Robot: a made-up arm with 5 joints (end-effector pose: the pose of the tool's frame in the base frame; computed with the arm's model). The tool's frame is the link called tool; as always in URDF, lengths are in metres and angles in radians.
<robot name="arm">
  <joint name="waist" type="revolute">
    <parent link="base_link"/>
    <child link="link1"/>
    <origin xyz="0 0 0.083" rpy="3.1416 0 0"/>
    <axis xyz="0 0 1"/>
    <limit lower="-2.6" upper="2.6" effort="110" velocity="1"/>
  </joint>
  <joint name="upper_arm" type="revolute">
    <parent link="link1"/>
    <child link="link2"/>
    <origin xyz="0.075 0.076 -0.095" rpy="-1.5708 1.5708 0"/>
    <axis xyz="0 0 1"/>
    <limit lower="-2.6" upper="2.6" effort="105" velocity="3"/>
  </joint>
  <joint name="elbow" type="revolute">
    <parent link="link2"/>
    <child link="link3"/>
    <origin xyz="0.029 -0.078 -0.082" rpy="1.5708 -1.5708 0"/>
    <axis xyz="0 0 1"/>
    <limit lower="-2.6" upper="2.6" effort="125" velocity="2.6"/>
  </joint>
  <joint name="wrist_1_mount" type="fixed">
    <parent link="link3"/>
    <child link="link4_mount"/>
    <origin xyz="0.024 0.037 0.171"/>
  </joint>
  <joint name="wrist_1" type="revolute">
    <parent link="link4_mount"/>
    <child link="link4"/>
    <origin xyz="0.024 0.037 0.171" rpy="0 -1.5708 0"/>
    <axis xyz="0 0 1"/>
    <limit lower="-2.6" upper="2.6" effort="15" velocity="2.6"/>
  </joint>
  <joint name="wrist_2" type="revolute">
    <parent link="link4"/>
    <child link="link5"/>
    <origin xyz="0.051 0.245 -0.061" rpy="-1.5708 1.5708 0"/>
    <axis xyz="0 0 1"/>
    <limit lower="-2.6" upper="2.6" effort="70" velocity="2.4"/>
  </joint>
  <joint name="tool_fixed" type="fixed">
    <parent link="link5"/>
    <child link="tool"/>
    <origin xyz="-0.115 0.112 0.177" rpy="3.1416 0 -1.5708"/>
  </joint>
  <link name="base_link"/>
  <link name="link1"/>
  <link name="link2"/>
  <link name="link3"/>
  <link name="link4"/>
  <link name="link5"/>
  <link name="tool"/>
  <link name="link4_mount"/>
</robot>
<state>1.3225 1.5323 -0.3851 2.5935 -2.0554</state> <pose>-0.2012 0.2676 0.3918 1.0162 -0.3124 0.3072</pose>
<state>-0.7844 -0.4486 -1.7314 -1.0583 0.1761</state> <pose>0.7786 0.3407 -0.1050 -1.0031 -1.0688 1.6993</pose>
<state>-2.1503 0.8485 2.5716 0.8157 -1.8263</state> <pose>-0.3312 -0.2188 0.3666 -1.3886 -0.2168 0.0668</pose>
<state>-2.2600 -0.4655 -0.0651 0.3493 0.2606</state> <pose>-0.0713 0.0756 -0.3211 -0.9382 0.2183 1.8741</pose>
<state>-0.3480 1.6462 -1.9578 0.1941 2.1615</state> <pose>-0.0971 -0.5172 0.6972 -0.5297 1.6036 1.9894</pose>
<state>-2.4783 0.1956 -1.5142 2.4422 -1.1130</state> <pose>-0.3939 -0.0868 0.4232 -1.2776 0.9367 1.0641</pose>
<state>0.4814 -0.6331 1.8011 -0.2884 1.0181</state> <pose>0.8094 0.0695 -0.0492 1.8029 0.8029 -1.8681</pose>
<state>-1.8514 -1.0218 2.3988 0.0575 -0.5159</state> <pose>-0.5141 0.3961 0.1088 1.2787 1.5783 0.3004</pose>
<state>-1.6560 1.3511 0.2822 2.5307 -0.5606</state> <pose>0.1702 -0.1737 0.5071 -0.8991 1.2080 2.1644</pose>
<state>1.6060 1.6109 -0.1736 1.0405 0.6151</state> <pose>-0.0113 -0.3565 0.2584 -0.3932 -0.6130 -2.3162</pose>
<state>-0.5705 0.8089 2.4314 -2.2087 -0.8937</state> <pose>0.5924 0.4296 0.6911 1.6345 -1.1478 -1.0900</pose>
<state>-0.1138 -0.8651 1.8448 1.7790 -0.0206</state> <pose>0.1044 -0.0559 0.1705 2.0028 1.8010 1.0517</pose>
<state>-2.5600 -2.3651 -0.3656 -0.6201 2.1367</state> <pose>0.6580 -0.2279 -0.2495 -1.2313 -1.2587 0.7246</pose>
